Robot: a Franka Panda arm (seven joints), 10 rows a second.
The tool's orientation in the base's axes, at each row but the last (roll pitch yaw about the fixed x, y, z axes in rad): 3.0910, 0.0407, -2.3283; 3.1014, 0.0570, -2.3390; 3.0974, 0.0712, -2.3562; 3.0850, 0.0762, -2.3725; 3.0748, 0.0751, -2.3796; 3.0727, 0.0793, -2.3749; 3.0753, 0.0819, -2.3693; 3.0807, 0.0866, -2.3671; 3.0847, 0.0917, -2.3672; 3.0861, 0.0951, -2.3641
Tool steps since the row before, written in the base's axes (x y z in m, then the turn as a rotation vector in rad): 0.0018, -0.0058, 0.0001, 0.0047, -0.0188, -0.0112; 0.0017, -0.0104, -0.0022, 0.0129, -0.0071, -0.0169; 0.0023, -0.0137, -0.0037, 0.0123, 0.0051, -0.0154; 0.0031, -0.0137, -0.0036, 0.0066, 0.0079, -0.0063; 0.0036, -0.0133, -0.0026, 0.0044, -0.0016, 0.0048; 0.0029, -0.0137, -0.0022, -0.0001, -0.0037, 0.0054; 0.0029, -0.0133, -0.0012, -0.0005, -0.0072, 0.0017; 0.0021, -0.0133, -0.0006, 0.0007, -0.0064, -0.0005; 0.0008, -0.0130, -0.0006, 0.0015, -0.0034, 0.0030; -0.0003, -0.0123, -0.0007, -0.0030, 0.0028, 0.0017
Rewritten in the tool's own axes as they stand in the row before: 0.0030, -0.0053, -0.0005, 0.0109, -0.0169, 0.0099; 0.0064, -0.0085, 0.0015, -0.0029, -0.0149, 0.0165; 0.0083, -0.0114, 0.0026, -0.0112, -0.0058, 0.0160; 0.0076, -0.0122, 0.0024, -0.0097, 0.0007, 0.0071; 0.0068, -0.0122, 0.0013, -0.0024, -0.0039, -0.0049; 0.0076, -0.0120, 0.0008, 0.0022, -0.0022, -0.0058; 0.0073, -0.0116, -0.0002, 0.0052, -0.0047, -0.0024; 0.0078, -0.0110, -0.0007, 0.0040, -0.0051, -0.0002; 0.0085, -0.0098, -0.0007, 0.0010, -0.0033, -0.0033; 0.0089, -0.0085, -0.0006, 0.0000, 0.0042, -0.0015
